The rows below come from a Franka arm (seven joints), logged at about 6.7 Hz.
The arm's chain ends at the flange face. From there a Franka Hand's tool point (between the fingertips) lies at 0.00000 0.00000 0.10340 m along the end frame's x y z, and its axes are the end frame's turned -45 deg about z.
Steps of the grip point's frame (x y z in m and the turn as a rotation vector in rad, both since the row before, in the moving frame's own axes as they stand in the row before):
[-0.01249, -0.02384, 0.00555, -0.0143, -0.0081, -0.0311]
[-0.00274, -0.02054, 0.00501, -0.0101, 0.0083, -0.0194]
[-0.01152, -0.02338, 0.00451, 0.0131, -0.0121, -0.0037]
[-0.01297, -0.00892, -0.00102, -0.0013, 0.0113, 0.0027]
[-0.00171, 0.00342, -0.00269, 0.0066, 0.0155, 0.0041]
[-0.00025, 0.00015, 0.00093, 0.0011, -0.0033, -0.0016]
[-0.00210, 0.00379, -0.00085, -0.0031, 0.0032, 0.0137]
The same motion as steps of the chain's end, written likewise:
[-0.02617, -0.00966, 0.00556, -0.0158, 0.0044, -0.0311]
[-0.01781, -0.01271, 0.00502, -0.0013, 0.0130, -0.0194]
[-0.02284, -0.00832, 0.00453, 0.0007, -0.0178, -0.0037]
[-0.01640, 0.00359, -0.00101, 0.0071, 0.0089, 0.0027]
[0.00056, 0.00524, -0.00268, 0.0156, 0.0063, 0.0041]
[0.00025, 0.00012, 0.00093, -0.0016, -0.0031, -0.0016]
[0.00073, 0.00417, -0.00085, 0.0001, 0.0045, 0.0137]

